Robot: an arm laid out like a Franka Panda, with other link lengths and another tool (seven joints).
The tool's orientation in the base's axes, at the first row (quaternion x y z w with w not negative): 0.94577 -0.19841 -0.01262 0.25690
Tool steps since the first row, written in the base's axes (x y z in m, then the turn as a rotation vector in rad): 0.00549 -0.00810 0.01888 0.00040 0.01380 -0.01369; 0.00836 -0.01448 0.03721 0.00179 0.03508 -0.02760; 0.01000 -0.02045 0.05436 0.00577 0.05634 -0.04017; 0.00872 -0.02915 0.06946 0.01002 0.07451 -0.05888; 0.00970 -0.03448 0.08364 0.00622 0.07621 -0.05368; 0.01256 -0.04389 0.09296 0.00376 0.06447 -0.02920
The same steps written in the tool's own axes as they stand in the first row. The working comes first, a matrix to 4 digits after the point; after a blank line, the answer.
The tool's axes in the first row as the columns of a matrix, in the base's axes (used below as rounded here):
0.9209 -0.3688 -0.1258
-0.3818 -0.7893 -0.4809
0.0781 0.4909 -0.8677

0.00962 0.01364 -0.01318 -0.00597 -0.01776 0.00519; 0.01613 0.02661 -0.02638 -0.01390 -0.04190 0.00685; 0.02126 0.03914 -0.03859 -0.01933 -0.06632 0.00704; 0.02458 0.05389 -0.04735 -0.02382 -0.09141 0.01400; 0.02863 0.06470 -0.05721 -0.02756 -0.08880 0.00915; 0.03558 0.07564 -0.06113 -0.02343 -0.06661 -0.00614
